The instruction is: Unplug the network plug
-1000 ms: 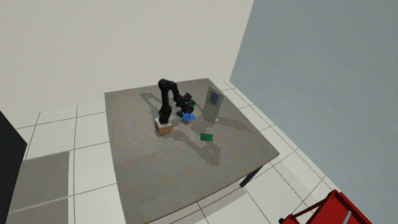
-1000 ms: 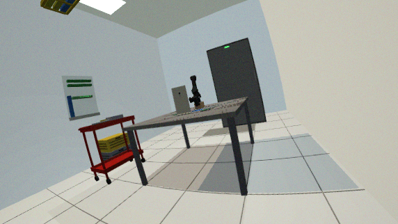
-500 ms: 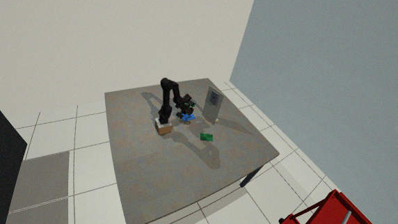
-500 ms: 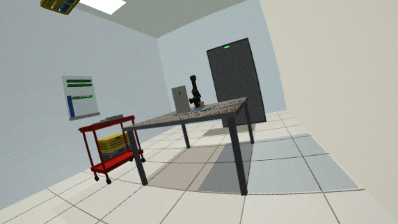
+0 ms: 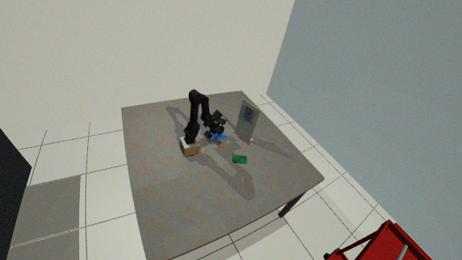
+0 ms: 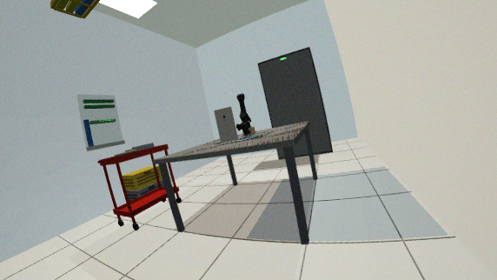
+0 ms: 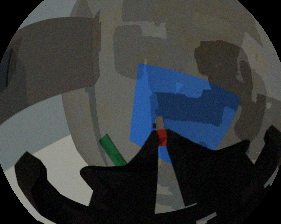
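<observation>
Now: gripper tip 2 cm above the blue marked square and 1 cm past it. The rest, counted from my gripper tip: red plug (right at my gripper tip); then upright grey panel (19 cm ahead, 13 cm above, 8 cm to the right).
</observation>
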